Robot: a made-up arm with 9 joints.
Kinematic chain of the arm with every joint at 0, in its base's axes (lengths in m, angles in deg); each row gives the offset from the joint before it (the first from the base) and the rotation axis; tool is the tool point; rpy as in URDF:
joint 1: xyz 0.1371 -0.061 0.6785 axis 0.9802 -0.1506 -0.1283
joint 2: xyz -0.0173 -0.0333 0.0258 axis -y
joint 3: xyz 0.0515 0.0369 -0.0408 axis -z
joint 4: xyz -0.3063 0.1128 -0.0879 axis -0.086 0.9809 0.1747
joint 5: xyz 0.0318 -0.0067 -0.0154 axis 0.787 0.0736 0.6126
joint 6: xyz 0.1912 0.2 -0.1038 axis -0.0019 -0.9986 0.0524
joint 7: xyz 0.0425 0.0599 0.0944 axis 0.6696 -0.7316 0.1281
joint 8: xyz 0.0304 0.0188 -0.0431 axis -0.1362 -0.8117 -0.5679
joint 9: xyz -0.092 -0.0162 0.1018 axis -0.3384 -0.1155 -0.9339
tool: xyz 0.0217 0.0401 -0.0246 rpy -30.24 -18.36 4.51
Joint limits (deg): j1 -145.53..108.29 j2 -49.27..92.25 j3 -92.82..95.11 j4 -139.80..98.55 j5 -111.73..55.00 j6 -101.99..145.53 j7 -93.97..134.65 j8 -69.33..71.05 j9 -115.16..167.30
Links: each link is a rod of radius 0.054 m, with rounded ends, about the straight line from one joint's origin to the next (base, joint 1, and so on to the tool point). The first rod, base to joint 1, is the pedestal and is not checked.
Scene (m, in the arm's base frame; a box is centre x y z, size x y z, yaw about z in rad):
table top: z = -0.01
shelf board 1: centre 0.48 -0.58 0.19 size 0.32 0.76 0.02 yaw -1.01
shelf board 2: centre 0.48 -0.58 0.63 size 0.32 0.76 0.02 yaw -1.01
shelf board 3: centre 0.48 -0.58 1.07 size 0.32 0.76 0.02 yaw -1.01
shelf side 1: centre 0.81 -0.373 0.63 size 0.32 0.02 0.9 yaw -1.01
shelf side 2: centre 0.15 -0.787 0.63 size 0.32 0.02 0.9 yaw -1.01
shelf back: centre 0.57 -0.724 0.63 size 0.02 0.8 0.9 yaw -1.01
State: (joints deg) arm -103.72 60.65 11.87 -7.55 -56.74 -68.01 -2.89 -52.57 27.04
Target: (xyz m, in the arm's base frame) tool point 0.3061 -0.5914 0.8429
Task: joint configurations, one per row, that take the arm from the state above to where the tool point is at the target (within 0.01 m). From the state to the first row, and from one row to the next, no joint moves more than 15 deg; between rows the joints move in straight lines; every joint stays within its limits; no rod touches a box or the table.
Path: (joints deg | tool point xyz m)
1: -105.54 48.49 9.73 -5.71 -58.65 -76.50 -5.92 -55.27 31.24 | 0.4548 -0.0930 0.6604
2: -107.37 36.33 7.58 -3.87 -60.55 -85.00 -8.96 -57.98 35.44 | 0.4426 -0.1917 0.7115
3: -109.19 24.16 5.44 -2.04 -62.46 -93.50 -11.99 -60.68 39.64 | 0.3955 -0.2766 0.7739
4: -111.02 12.00 3.30 -0.20 -64.37 -101.99 -15.02 -63.39 43.84 | 0.3181 -0.3357 0.8413
5: -114.48 16.85 4.20 14.37 -57.95 -95.94 -12.77 -62.68 38.52 | 0.3308 -0.4216 0.8312
6: -117.94 21.70 5.11 28.93 -51.53 -89.89 -10.52 -61.97 33.21 | 0.3267 -0.5089 0.8321
7: -121.39 26.55 6.01 43.50 -45.11 -83.85 -8.27 -61.27 27.89 | 0.3061 -0.5914 0.8429

